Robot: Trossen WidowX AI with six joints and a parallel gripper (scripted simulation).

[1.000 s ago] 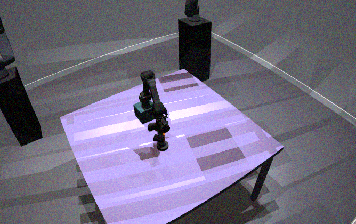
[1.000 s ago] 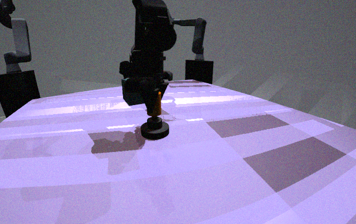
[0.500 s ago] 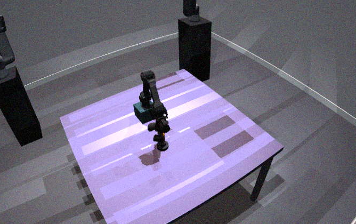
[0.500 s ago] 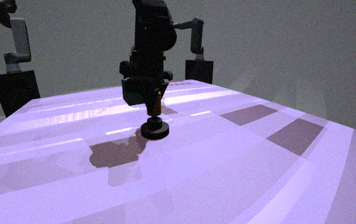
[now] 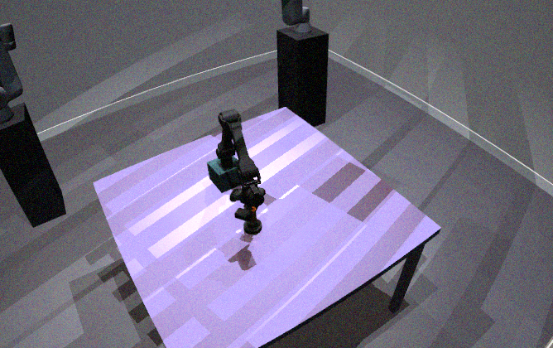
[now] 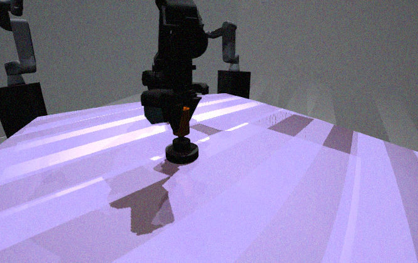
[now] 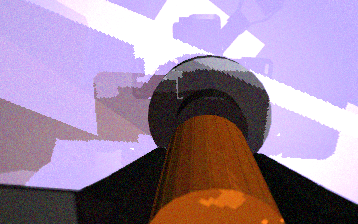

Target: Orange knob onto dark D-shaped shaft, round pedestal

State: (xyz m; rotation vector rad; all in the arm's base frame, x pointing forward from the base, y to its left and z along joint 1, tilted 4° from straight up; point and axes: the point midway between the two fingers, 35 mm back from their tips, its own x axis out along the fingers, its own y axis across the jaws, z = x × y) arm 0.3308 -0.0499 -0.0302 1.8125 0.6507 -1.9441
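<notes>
Right now the orange knob is 20 mm above my gripper tip. The rest, counted from my gripper tip: dark round pedestal 40 mm below.
</notes>
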